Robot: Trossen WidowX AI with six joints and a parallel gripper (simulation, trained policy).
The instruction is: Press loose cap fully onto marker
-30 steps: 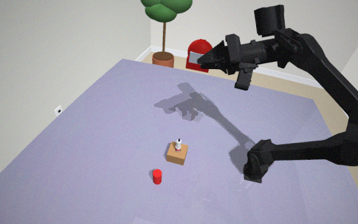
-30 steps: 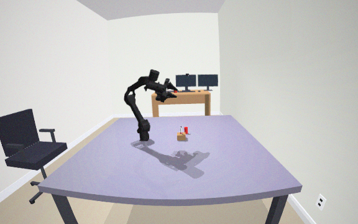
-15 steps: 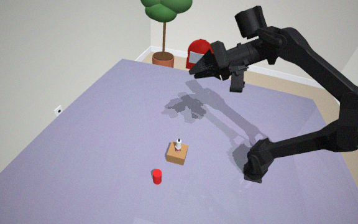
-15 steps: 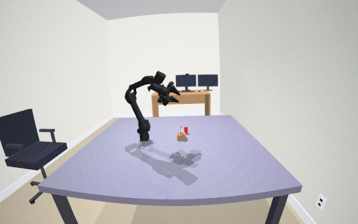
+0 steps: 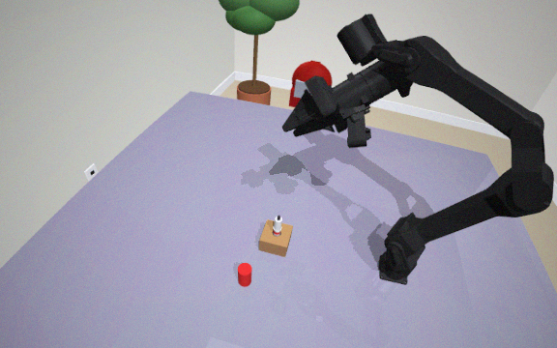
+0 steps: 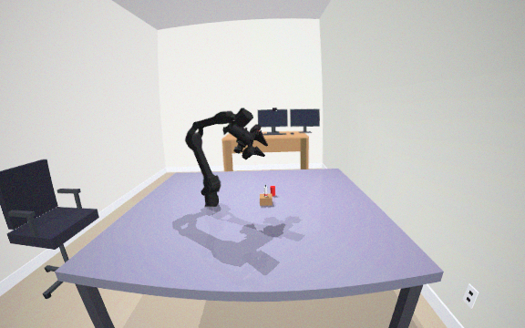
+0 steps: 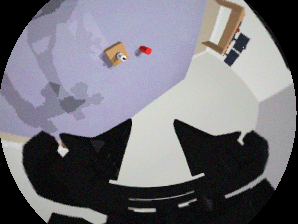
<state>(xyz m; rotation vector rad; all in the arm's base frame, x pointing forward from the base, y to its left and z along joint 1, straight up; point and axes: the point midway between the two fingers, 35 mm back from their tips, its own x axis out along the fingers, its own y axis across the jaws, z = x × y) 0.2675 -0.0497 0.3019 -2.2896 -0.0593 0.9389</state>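
Right now my gripper tip is 25 cm above the red cap, 16 cm to the right of it and 3 cm short of it. The rest, counted from my gripper tip: tan holder block 26 cm below, 4 cm to the left, 1 cm behind; then white marker 21 cm below, 4 cm to the left, 1 cm behind.
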